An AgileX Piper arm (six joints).
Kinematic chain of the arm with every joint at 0, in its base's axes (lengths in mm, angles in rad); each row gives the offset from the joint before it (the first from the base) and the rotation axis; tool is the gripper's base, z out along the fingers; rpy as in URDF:
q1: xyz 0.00 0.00 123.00 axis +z
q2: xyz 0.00 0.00 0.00 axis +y
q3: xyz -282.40 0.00 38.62 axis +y
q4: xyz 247.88 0.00 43.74 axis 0.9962 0 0.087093
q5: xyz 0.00 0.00 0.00 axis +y
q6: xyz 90.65 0.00 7.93 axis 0.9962 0 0.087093
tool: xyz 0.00 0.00 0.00 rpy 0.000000 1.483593 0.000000
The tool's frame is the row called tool.
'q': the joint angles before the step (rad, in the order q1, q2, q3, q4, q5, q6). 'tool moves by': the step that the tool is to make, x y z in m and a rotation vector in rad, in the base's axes. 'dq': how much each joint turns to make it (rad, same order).
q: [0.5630, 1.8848, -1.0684, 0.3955, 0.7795, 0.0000]
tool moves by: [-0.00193, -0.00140, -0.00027, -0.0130, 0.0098, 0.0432]
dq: [0.0000, 0.0001, 0.0000, -0.0129, 0.0248, -0.0287]
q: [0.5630, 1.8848, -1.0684, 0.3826, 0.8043, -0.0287]
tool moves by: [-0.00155, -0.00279, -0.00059, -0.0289, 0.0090, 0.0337]
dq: [0.0001, 0.0001, -0.0001, -0.0343, 0.0258, -0.0041]
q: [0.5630, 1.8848, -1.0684, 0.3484, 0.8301, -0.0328]
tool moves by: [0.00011, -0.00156, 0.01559, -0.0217, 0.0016, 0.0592]
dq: [0.0001, -0.0277, -0.0338, -0.0444, 0.0814, -0.0110]
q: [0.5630, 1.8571, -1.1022, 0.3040, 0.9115, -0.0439]
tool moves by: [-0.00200, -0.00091, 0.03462, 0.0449, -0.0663, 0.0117]
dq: [0.0000, -0.0882, -0.0261, -0.0043, 0.0360, -0.0004]
